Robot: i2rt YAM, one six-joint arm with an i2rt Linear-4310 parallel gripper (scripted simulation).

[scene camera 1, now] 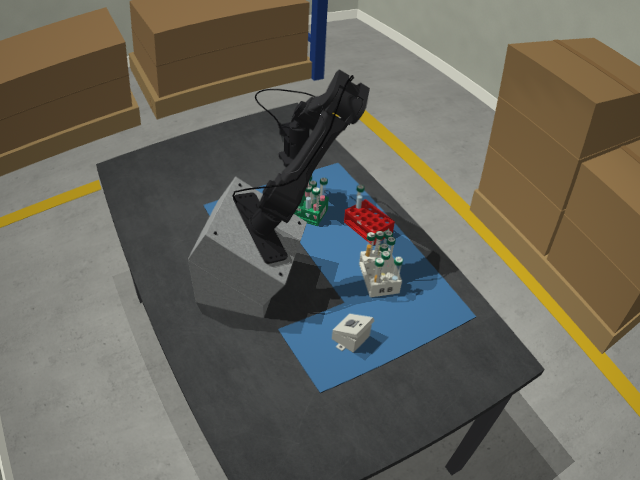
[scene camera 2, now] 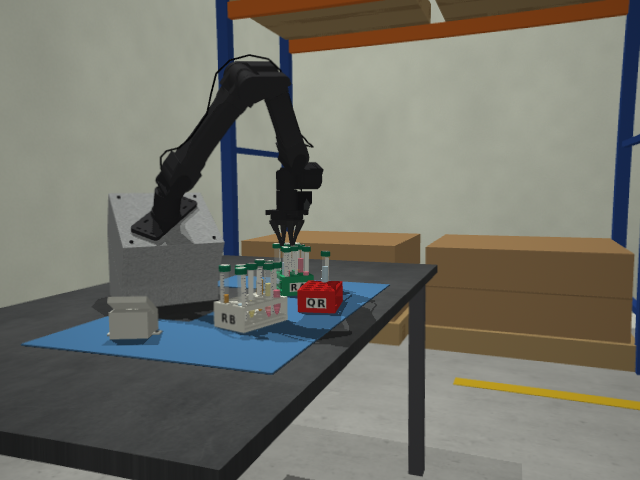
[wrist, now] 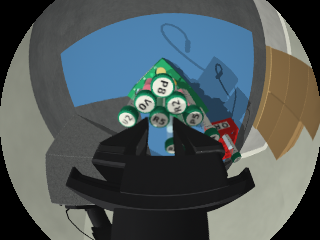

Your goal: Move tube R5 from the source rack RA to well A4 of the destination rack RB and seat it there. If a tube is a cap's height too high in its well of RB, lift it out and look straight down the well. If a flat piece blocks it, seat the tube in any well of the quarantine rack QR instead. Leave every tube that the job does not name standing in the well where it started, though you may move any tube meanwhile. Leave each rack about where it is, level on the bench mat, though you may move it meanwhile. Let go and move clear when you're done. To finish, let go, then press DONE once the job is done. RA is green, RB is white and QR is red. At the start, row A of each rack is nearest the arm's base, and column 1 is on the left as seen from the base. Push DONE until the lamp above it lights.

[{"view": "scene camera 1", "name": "red rack QR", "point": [356, 223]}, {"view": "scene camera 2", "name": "my gripper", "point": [287, 246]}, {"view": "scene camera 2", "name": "red rack QR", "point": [312, 298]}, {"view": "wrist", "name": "my gripper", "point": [160, 121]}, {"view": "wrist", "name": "green rack RA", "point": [170, 70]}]
